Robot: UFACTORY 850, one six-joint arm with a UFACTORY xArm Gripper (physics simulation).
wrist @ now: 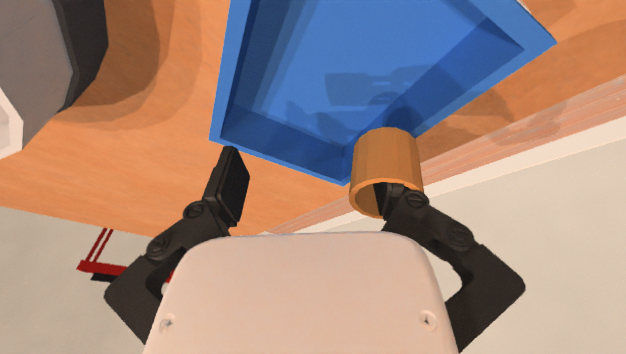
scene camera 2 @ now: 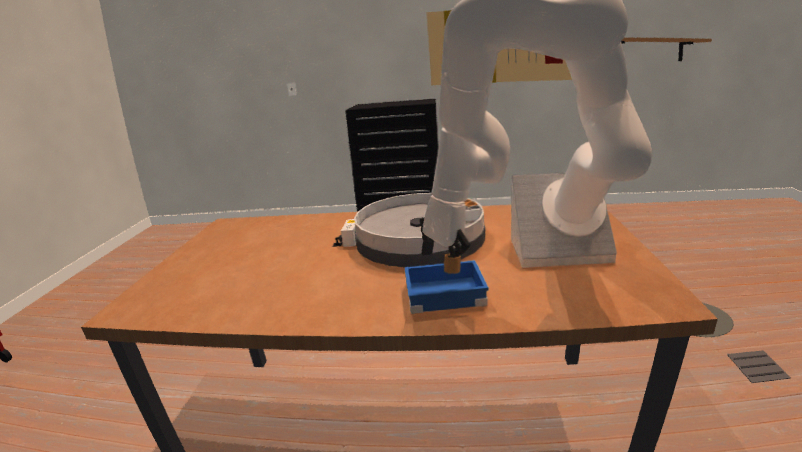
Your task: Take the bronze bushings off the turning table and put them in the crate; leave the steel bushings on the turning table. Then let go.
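My gripper [scene camera 2: 442, 250] [wrist: 306, 157] is open, its fingers wide apart above the crate's edge. A bronze bushing [scene camera 2: 452, 263] [wrist: 387, 157] hangs around one fingertip, which sits inside its bore; it is not pinched between the fingers. The blue crate [scene camera 2: 446, 299] [wrist: 539, 44] stands below, and the part of its floor that shows in the wrist view bears shadows. The round grey turning table [scene camera 2: 387, 242] [wrist: 85, 45] stands behind the crate. A small orange-brown shape [scene camera 2: 469, 203] shows at its back right, partly hidden by the arm. I cannot make out steel bushings.
A small white box [scene camera 2: 348, 233] with a black fitting sits at the turning table's left side. The arm's grey sloped base block [scene camera 2: 567, 259] stands right of it. The wooden table's front edge [scene camera 2: 336, 341] runs in front of the crate. A black cabinet [scene camera 2: 393, 107] stands behind.
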